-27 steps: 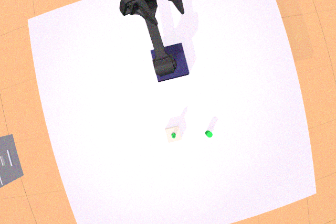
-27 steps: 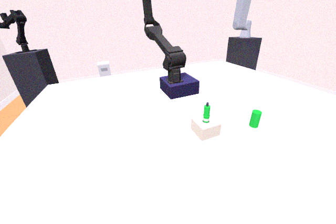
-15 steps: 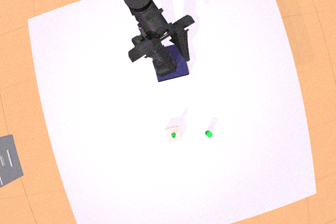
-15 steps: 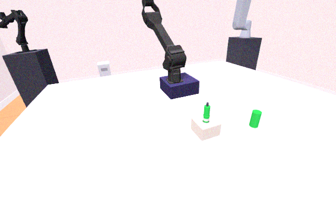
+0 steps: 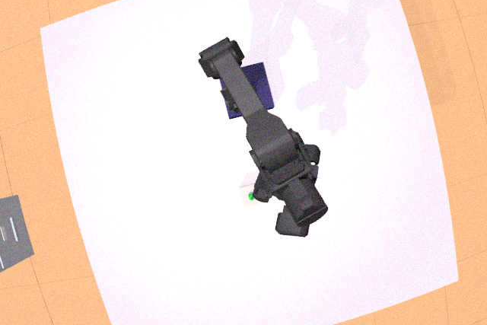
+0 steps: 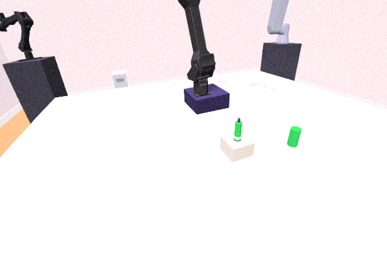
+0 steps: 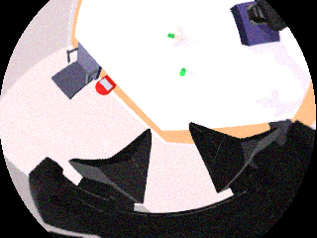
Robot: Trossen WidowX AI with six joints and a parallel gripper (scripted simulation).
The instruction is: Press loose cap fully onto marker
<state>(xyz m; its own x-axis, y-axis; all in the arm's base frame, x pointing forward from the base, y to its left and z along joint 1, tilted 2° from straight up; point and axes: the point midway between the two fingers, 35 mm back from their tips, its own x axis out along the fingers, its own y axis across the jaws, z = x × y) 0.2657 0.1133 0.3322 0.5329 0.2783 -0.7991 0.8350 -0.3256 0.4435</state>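
Now: gripper tip 40 mm short of the green cap, 40 mm to the right of it and 340 mm above it. Also, from my gripper tip: pale holder block: 20 mm ahead, 120 mm to the right, 340 mm below.
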